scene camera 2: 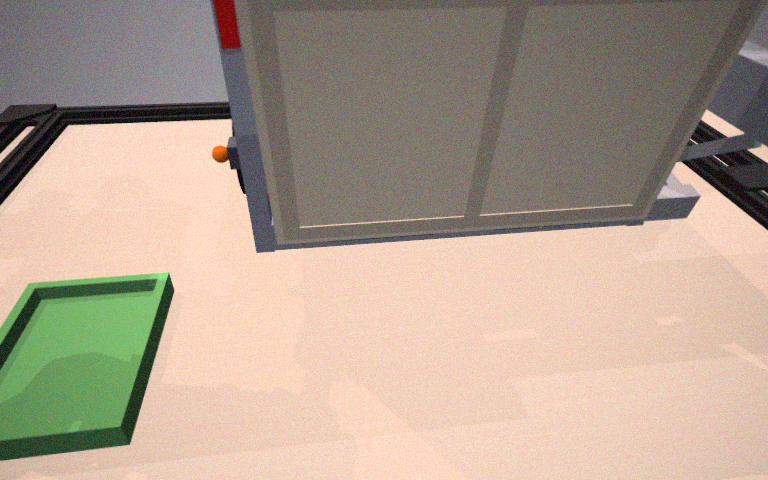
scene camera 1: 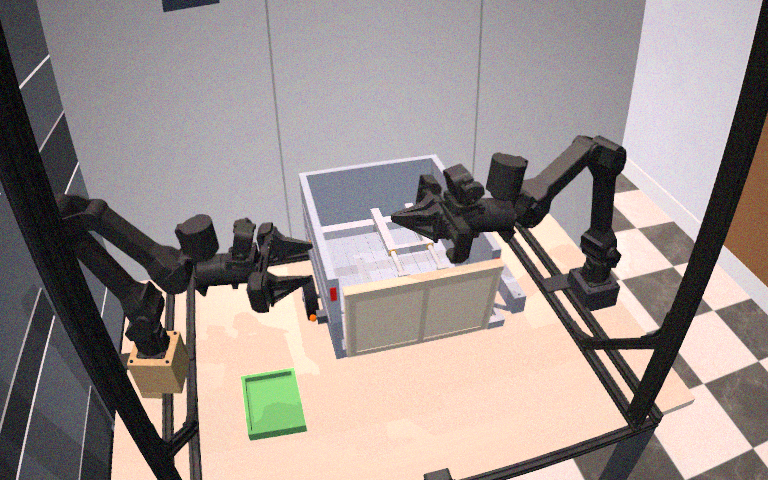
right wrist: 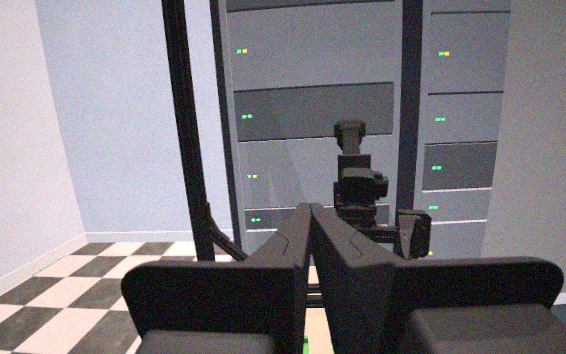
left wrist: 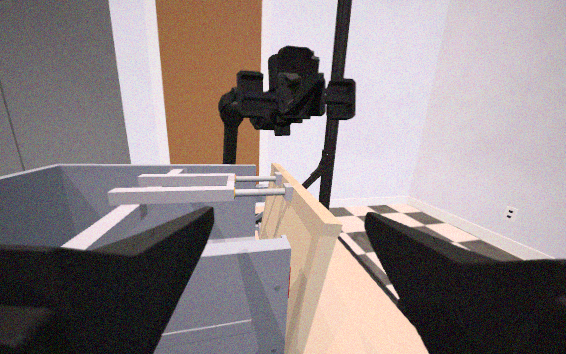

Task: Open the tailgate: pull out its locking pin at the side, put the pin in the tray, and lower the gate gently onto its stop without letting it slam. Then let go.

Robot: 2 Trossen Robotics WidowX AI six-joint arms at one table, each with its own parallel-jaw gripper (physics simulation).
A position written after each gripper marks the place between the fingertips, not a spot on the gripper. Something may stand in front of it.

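A tailgate (scene camera 2: 370, 126) is visible in the scene, and scene camera 1 shows the tailgate (scene camera 1: 389, 314) too. The right gripper (scene camera 1: 391, 217) is shut and holds nothing; the wrist views show the right gripper (right wrist: 308, 211) and again the right gripper (left wrist: 321, 76). Open and holding nothing, the left gripper (scene camera 1: 311, 261) is visible also in the wrist views, as the left gripper (left wrist: 290, 216) and the left gripper (right wrist: 361, 260).
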